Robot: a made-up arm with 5 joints.
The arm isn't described. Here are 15 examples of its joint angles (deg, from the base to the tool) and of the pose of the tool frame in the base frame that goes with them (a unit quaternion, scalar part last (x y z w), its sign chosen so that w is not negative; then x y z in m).
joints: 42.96 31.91 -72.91 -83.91 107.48
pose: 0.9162 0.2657 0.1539 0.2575 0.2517 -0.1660 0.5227
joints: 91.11 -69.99 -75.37 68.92 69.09
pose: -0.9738 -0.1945 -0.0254 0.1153 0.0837 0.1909 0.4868
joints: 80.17 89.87 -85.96 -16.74 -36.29
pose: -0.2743 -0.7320 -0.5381 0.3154 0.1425 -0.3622 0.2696
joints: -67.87 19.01 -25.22 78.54 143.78
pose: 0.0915 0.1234 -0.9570 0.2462 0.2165 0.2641 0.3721
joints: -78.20 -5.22 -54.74 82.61 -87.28
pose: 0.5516 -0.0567 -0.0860 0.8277 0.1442 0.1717 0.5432
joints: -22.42 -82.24 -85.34 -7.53 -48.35
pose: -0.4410 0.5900 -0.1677 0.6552 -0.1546 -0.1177 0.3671
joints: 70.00 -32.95 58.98 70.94 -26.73
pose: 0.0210 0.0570 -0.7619 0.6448 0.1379 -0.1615 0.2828
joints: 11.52 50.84 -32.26 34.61 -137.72
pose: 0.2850 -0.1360 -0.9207 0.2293 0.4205 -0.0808 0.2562
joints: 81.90 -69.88 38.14 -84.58 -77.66
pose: 0.0123 0.9737 -0.2250 0.0349 0.0920 -0.0856 0.4881
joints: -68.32 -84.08 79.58 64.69 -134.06
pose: 0.2510 0.0560 -0.5441 0.7986 0.1582 0.1236 0.3160
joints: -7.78 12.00 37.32 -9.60 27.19
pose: -0.0614 -0.4204 0.2509 0.8698 0.3356 0.0189 0.2324
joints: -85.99 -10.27 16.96 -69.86 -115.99
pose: 0.9501 0.2086 -0.0655 0.2226 0.1252 0.2445 0.4207
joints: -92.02 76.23 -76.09 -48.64 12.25
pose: 0.6169 -0.7028 0.2743 0.2242 0.0954 0.3563 0.3275
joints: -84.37 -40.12 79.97 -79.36 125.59
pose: 0.2977 0.8541 -0.4146 0.1002 0.1243 0.1648 0.3039
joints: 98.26 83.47 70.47 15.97 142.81
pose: 0.5609 -0.3127 0.2732 0.7162 0.0870 0.0493 0.1859
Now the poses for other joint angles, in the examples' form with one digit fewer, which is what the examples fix.
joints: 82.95 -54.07 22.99 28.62 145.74
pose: -0.665 0.282 0.346 0.599 0.100 -0.162 0.475
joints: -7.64 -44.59 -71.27 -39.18 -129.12
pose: -0.791 0.292 -0.475 0.251 -0.036 -0.032 0.560
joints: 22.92 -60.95 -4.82 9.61 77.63
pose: -0.721 -0.629 0.127 0.262 0.136 -0.033 0.565
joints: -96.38 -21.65 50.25 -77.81 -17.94
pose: 0.800 -0.489 0.214 0.275 0.084 0.215 0.349
